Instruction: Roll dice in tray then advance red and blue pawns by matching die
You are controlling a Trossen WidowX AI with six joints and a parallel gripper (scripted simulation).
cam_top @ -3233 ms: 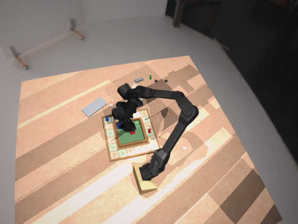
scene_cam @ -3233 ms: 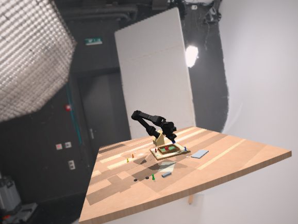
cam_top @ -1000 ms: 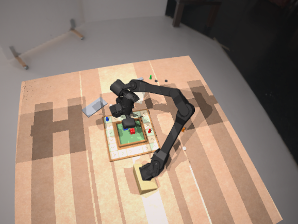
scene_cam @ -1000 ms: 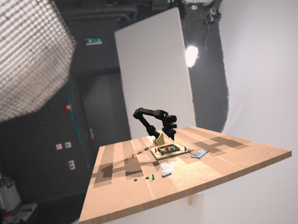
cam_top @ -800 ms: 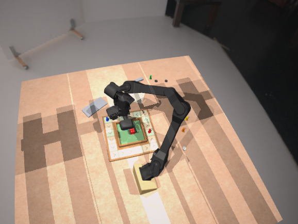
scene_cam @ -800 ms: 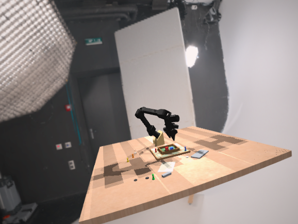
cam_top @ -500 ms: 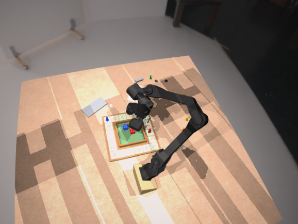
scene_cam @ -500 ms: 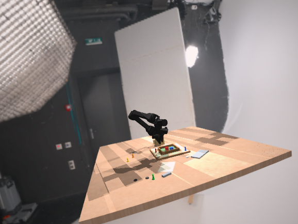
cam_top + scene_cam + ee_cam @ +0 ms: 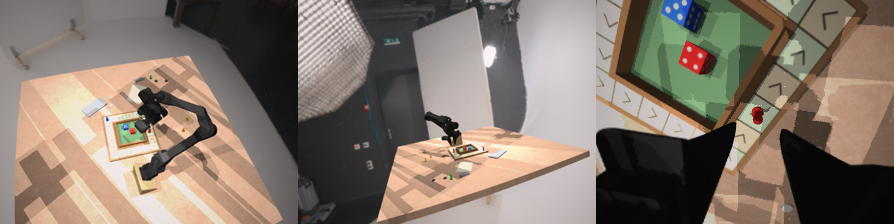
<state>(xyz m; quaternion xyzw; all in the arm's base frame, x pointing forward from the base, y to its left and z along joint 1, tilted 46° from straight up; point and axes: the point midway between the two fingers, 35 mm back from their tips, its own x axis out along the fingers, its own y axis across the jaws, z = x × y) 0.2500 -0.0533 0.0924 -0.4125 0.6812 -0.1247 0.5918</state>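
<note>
Now: the red pawn 5 cm below my gripper tip. The rest, counted from my gripper tip: blue pawn 22 cm to the left, 13 cm ahead, 5 cm below; yellow pawn 26 cm to the right, 6 cm below, 3 cm ahead; orange pawn 21 cm to the right, 6 cm below, 4 cm behind.
</note>
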